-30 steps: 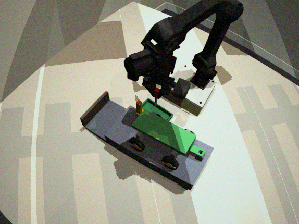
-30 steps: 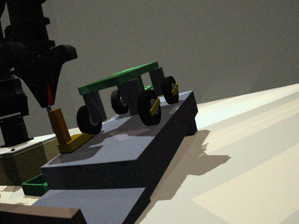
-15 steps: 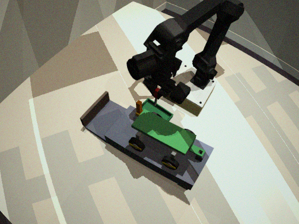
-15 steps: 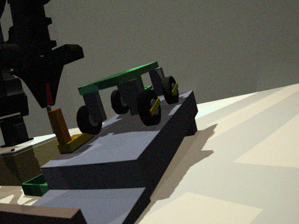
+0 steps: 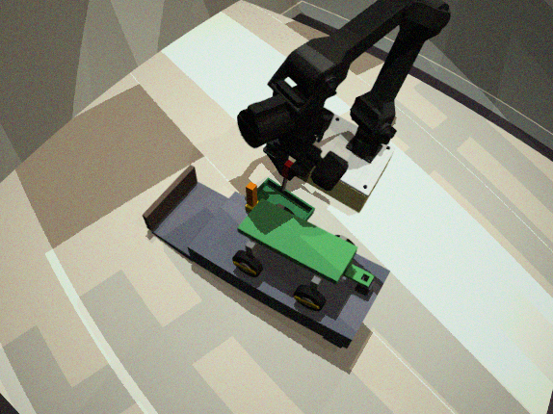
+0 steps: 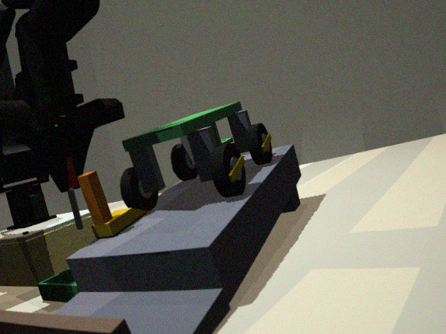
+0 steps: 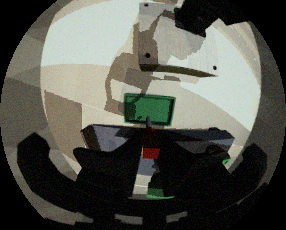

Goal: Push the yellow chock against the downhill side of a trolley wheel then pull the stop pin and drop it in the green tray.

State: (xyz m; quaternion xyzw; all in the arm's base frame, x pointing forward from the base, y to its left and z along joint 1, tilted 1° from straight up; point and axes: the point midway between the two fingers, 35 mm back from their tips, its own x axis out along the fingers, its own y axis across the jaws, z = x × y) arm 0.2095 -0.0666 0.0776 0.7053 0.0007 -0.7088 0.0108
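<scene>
Now: gripper tip 120 mm above the green tray. Also, from my gripper tip: trolley (120 mm ahead, 110 mm to the left); yellow chock (70 mm ahead, 30 mm below); red-headed stop pin (right at my gripper tip).
</scene>
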